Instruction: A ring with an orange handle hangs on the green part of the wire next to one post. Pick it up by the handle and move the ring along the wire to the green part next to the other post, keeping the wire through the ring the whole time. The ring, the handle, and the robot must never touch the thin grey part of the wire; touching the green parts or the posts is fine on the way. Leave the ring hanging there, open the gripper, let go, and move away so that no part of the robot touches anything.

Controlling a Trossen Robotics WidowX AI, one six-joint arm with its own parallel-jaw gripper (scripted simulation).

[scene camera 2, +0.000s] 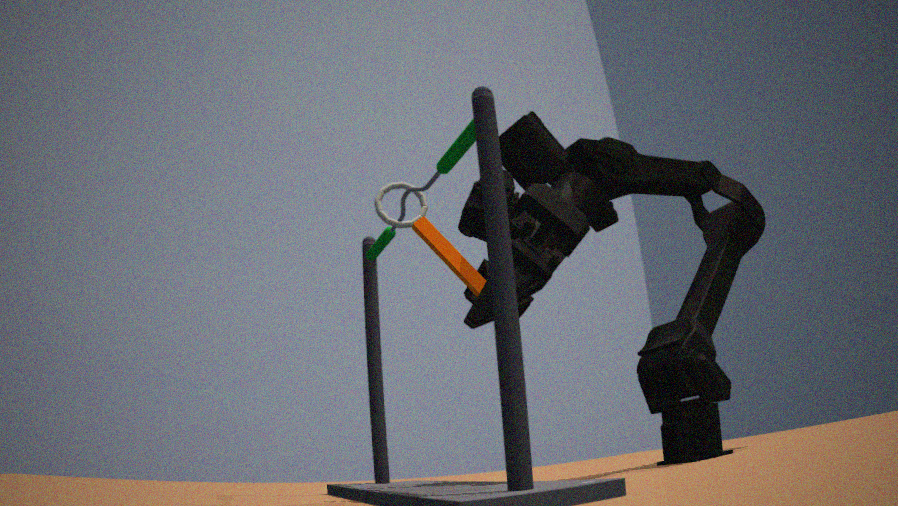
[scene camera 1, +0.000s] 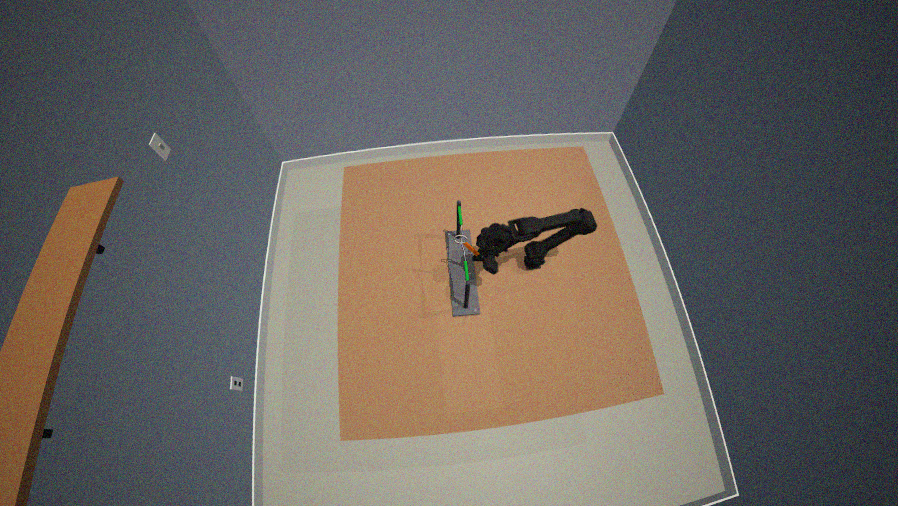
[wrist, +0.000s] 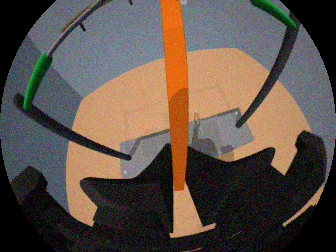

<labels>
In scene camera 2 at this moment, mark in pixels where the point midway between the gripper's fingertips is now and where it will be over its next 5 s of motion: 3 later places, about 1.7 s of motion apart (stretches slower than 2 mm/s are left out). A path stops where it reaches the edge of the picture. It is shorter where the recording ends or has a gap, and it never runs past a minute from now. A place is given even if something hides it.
The gripper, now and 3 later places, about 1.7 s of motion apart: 469,322; 463,329; 501,316; 540,307
</labels>
